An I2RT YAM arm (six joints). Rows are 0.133 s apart.
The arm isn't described. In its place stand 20 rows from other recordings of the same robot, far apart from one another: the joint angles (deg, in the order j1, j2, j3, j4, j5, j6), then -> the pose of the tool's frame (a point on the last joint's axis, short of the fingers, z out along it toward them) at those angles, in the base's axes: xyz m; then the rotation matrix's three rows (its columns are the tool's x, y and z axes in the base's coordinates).
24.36 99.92 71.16 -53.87 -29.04 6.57 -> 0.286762, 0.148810, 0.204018; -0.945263, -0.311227, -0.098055; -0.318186, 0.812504, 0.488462; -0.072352, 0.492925, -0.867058
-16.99 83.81 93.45 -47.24 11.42 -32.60 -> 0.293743, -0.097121, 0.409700; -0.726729, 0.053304, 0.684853; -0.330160, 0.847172, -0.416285; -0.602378, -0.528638, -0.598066
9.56 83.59 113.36 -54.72 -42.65 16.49 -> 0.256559, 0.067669, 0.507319; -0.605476, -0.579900, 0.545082; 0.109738, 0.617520, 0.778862; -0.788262, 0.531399, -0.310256
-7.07 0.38 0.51 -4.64 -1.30 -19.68 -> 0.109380, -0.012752, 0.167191; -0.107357, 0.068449, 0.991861; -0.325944, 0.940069, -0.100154; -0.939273, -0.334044, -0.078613
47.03 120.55 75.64 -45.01 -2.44 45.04 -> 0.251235, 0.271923, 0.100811; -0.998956, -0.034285, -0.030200; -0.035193, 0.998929, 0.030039; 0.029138, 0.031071, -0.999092
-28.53 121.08 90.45 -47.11 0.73 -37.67 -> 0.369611, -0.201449, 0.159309; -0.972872, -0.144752, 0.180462; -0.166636, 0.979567, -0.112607; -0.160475, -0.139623, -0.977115
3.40 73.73 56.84 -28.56 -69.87 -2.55 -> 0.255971, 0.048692, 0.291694; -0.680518, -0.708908, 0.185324; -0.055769, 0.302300, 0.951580; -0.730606, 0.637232, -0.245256
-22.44 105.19 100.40 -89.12 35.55 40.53 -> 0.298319, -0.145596, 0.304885; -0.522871, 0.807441, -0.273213; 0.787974, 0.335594, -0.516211; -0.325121, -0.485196, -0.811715
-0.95 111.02 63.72 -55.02 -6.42 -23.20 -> 0.301626, -0.001020, 0.113711; -0.913733, -0.347747, -0.210150; -0.376374, 0.919263, 0.115316; 0.153083, 0.184463, -0.970845
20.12 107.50 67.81 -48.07 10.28 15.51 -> 0.312513, 0.107721, 0.146043; -0.992846, -0.068933, 0.097499; -0.083509, 0.984482, -0.154339; -0.085347, -0.161377, -0.983196
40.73 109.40 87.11 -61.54 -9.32 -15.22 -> 0.275765, 0.245055, 0.216604; -0.554479, -0.831813, -0.025299; -0.819294, 0.540297, 0.191927; -0.145978, 0.127147, -0.981083
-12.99 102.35 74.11 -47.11 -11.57 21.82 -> 0.340923, -0.071318, 0.202989; -0.811710, 0.508955, 0.286517; 0.560951, 0.815970, 0.139737; -0.162669, 0.274148, -0.947830
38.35 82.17 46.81 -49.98 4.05 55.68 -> 0.179941, 0.139159, 0.173039; -0.948147, 0.299144, 0.107376; 0.300354, 0.953814, -0.005106; -0.103944, 0.027410, -0.994205
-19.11 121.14 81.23 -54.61 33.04 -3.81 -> 0.347755, -0.141031, 0.124776; -0.955410, 0.170734, -0.240920; 0.272076, 0.826065, -0.493550; 0.114749, -0.537091, -0.835683
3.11 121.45 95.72 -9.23 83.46 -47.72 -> 0.469697, -0.009900, 0.241682; -0.981877, 0.119483, 0.147107; -0.137741, 0.083230, -0.986965; -0.130170, -0.989341, -0.065263
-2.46 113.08 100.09 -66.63 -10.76 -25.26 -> 0.395265, -0.010328, 0.252573; -0.892413, -0.411614, 0.184858; -0.381271, 0.906983, 0.178926; -0.241312, 0.089195, -0.966340
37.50 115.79 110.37 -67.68 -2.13 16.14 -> 0.329455, 0.254468, 0.282953; -0.900665, -0.381581, 0.207844; -0.340953, 0.917157, 0.206333; -0.269359, 0.114971, -0.956152
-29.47 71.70 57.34 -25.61 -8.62 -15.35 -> 0.240318, -0.129671, 0.291365; -0.641607, 0.224576, 0.733421; 0.061940, 0.968225, -0.242288; -0.764529, -0.110026, -0.635130
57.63 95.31 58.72 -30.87 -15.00 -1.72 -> 0.162716, 0.273907, 0.178396; -0.468183, -0.883397, -0.020366; -0.792746, 0.409736, 0.451298; -0.390331, 0.227435, -0.892141
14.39 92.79 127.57 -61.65 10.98 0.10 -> 0.289405, 0.067253, 0.516982; -0.437926, -0.078635, 0.895565; -0.110590, 0.993313, 0.033140; -0.892183, -0.084528, -0.443694
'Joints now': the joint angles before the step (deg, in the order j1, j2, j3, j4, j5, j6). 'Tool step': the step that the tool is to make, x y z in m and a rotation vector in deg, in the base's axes. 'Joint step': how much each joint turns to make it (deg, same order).
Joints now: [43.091 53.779 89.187 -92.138 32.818 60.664]
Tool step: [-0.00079 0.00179 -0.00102 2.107 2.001 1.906]
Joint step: [-0.002 -0.002 -0.023 0.001 -3.476 -0.002]
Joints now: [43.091 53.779 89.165 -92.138 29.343 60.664]
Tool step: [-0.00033 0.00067 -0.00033 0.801 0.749 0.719]
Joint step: [0.000 0.000 -0.001 0.001 -1.311 0.000]
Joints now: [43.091 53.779 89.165 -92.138 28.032 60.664]
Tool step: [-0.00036 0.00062 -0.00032 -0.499 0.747 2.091]
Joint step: [-0.001 0.000 0.002 -0.023 -1.269 -1.880]
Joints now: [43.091 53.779 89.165 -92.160 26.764 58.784]
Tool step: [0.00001 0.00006 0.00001 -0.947 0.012 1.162]
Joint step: [0.001 0.001 0.001 0.022 -0.065 -1.507]
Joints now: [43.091 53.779 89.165 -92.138 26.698 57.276]
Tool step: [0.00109 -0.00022 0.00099 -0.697 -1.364 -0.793]
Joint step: [-0.002 -0.001 -0.001 0.592 1.638 -0.154]
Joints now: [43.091 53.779 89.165 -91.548 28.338 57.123]
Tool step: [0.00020 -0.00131 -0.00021 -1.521 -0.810 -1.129]
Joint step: [-0.003 -0.001 -0.089 -0.369 2.009 0.019]
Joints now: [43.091 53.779 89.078 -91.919 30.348 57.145]
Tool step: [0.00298 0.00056 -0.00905 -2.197 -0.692 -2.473]
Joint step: [-0.001 -0.546 -2.865 0.722 3.082 1.136]
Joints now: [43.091 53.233 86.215 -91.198 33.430 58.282]
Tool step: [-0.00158 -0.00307 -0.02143 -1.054 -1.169 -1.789]
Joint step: [0.000 -3.716 -7.279 3.212 2.274 0.852]
